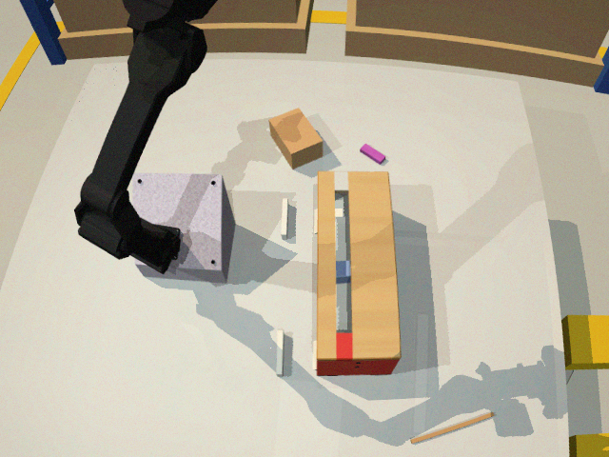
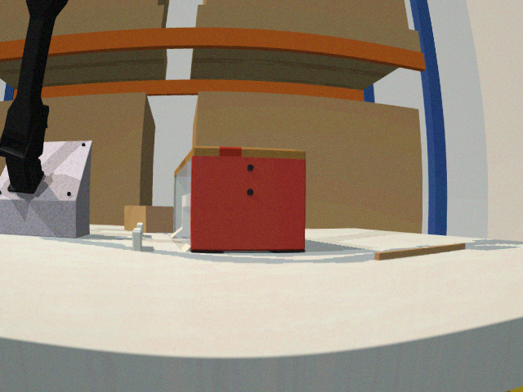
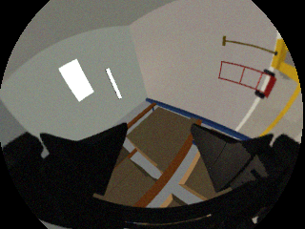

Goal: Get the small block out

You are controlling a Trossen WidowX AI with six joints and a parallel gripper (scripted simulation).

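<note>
Right now the blue block is 710 mm below my gripper tip, 100 mm to the right of it and 60 mm ahead of it. The rest, counted from my gripper tip: box (730 mm below, 90 mm to the right, 50 mm ahead); thin wooden stick (790 mm below, 370 mm to the right, 320 mm ahead).
</note>
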